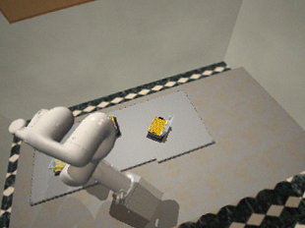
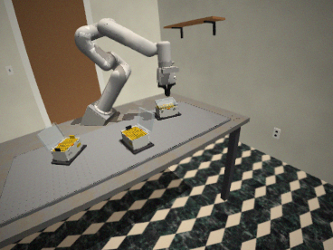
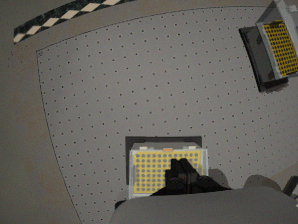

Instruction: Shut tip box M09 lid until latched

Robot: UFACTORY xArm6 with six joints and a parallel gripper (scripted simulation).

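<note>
The lid lies 40 mm behind my hand and 80 mm below it. Also, from my hand: tip box (40 mm behind, 100 mm below).
</note>
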